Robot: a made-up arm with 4 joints.
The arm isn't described. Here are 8 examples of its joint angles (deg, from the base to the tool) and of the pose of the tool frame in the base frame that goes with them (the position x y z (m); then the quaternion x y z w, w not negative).
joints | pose
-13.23 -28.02 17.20 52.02 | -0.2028 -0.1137 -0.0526 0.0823 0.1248 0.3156 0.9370
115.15 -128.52 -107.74 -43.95 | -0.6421 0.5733 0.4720 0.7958 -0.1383 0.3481 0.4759
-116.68 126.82 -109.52 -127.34 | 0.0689 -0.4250 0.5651 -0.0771 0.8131 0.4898 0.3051
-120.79 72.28 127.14 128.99 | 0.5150 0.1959 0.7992 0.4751 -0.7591 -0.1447 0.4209
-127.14 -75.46 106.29 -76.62 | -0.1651 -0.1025 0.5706 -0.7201 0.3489 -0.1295 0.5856
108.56 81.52 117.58 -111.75 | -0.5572 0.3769 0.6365 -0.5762 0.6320 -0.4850 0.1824
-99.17 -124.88 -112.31 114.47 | 0.7973 -0.2362 0.4617 -0.7809 -0.2828 0.3895 0.3981
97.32 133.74 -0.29 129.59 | -0.2971 0.0100 -0.1317 -0.0018 -0.0017 0.9926 0.1218
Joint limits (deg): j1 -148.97..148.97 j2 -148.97..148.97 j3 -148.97..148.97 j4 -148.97..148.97
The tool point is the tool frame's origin. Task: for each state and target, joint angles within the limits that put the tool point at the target. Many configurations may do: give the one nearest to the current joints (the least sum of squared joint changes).
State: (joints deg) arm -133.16 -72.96 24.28 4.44
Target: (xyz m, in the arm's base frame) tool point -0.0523 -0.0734 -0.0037
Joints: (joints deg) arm -127.43 -63.98 26.87 6.17
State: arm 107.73 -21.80 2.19 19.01
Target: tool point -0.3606 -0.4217 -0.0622
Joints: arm 76.46 -48.12 -52.29 17.52
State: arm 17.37 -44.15 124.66 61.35
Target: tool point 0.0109 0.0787 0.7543
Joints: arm 11.78 -92.23 116.84 111.23
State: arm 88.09 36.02 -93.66 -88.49
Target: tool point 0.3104 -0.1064 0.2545
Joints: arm 80.23 58.30 -77.48 -85.41
